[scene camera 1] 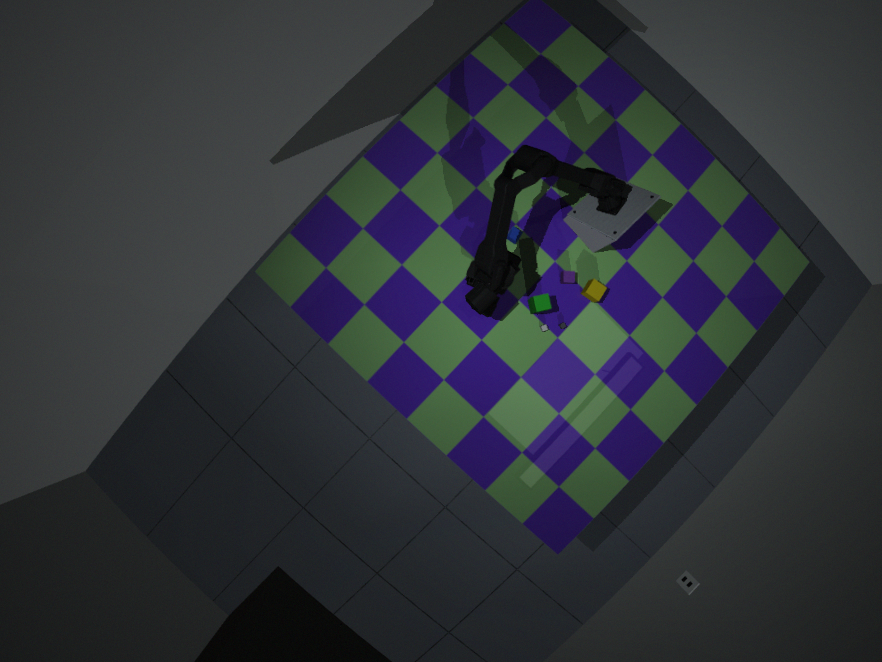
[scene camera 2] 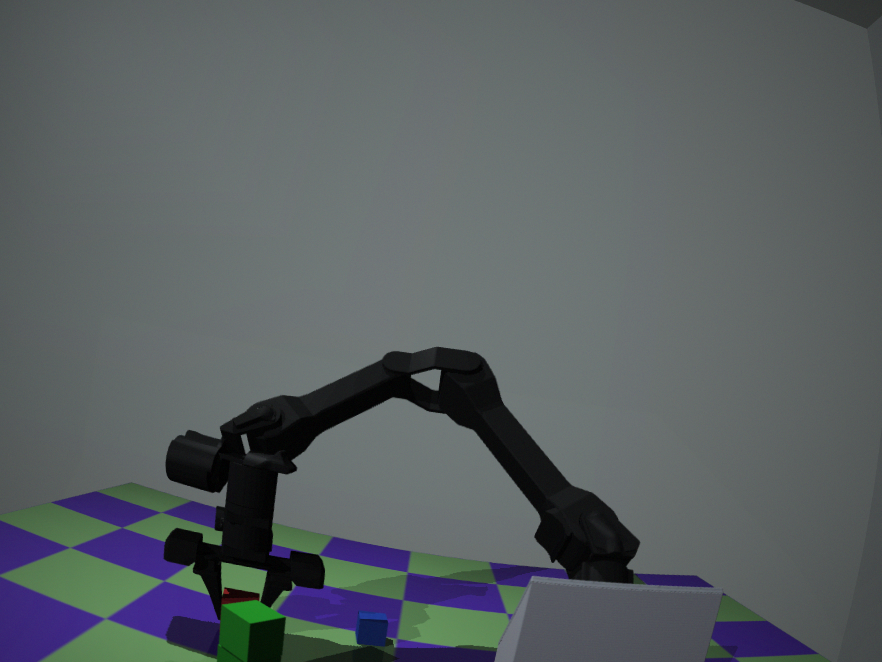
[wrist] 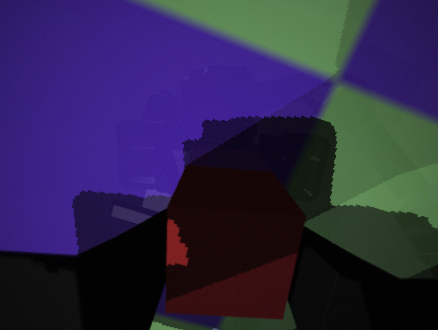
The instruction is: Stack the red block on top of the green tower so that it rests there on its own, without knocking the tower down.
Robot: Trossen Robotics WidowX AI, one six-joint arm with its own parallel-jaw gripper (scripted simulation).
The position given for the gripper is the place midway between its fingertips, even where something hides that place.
Note:
In view: the gripper (scene camera 2: 239, 622).
The gripper also shows in the wrist view (wrist: 226, 216).

